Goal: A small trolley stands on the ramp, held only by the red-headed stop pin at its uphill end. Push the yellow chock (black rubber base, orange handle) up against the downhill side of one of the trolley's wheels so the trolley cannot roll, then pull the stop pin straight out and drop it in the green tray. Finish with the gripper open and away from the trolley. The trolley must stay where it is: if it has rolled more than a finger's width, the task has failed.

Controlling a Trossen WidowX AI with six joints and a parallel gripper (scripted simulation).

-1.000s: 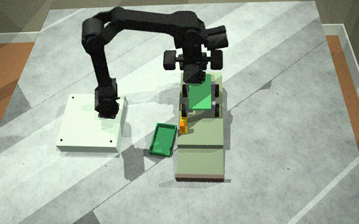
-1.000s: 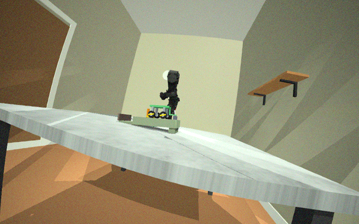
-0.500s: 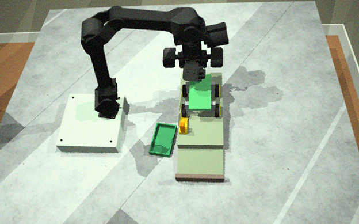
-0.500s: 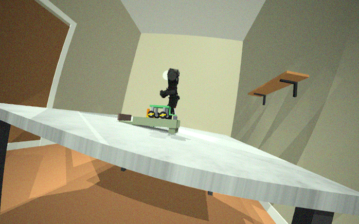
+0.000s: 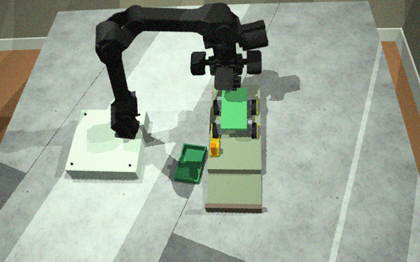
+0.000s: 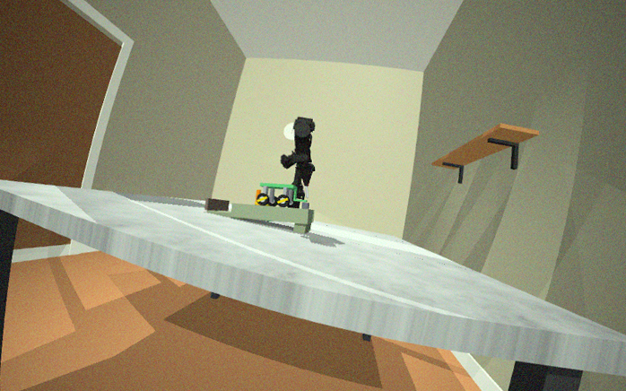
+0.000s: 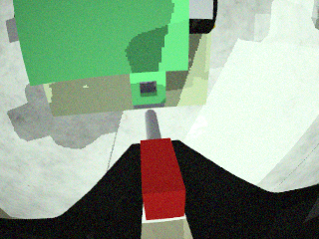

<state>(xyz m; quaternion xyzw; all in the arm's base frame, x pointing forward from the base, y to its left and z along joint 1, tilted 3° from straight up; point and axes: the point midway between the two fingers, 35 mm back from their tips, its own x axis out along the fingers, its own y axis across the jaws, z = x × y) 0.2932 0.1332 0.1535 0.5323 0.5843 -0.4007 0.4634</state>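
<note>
The yellow chock lies 2 cm behind my gripper tip, 18 cm to the right of it and 9 cm below it. Round my gripper tip: brown stop block: 6 cm ahead, 34 cm to the right, 14 cm below; trolley: 3 cm ahead, 9 cm to the right, 6 cm below; stop pin: right at my gripper tip.
</note>
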